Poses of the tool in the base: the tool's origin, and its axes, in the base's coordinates. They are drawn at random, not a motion.
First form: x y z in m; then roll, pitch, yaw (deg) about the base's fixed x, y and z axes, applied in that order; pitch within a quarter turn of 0, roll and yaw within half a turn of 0.
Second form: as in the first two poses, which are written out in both.
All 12 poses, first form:
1: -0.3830 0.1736 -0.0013 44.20 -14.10 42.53
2: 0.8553 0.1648 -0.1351 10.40 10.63 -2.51
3: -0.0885 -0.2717 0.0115 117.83 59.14 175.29
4: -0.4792 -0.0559 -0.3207 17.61 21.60 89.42
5: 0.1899 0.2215 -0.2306 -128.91 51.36 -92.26
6: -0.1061 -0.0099 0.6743 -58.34 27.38 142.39
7: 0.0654 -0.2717 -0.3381 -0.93 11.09 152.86
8: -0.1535 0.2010 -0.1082 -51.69 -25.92 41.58
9: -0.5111 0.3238 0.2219 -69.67 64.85 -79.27
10: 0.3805 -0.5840 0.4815 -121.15 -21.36 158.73
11: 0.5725 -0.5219 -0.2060 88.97 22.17 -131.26
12: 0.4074 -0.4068 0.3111 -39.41 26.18 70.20
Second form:
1: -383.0 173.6 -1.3 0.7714 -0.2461 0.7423
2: 855.3 164.8 -135.1 0.1815 0.1855 -0.0438
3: -88.5 -271.7 11.5 2.0565 1.0322 3.0594
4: -479.2 -55.9 -320.7 0.3074 0.3770 1.5607
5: 189.9 221.5 -230.6 -2.2499 0.8964 -1.6102
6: -106.1 -9.9 674.3 -1.0182 0.4779 2.4852
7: 65.4 -271.7 -338.1 -0.0162 0.1936 2.6679
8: -153.5 201.0 -108.2 -0.9022 -0.4524 0.7257
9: -511.1 323.8 221.9 -1.2160 1.1318 -1.3835
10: 380.5 -584.0 481.5 -2.1145 -0.3728 2.7704
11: 572.5 -521.9 -206.0 1.5528 0.3869 -2.2909
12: 407.4 -406.8 311.1 -0.6878 0.4569 1.2252
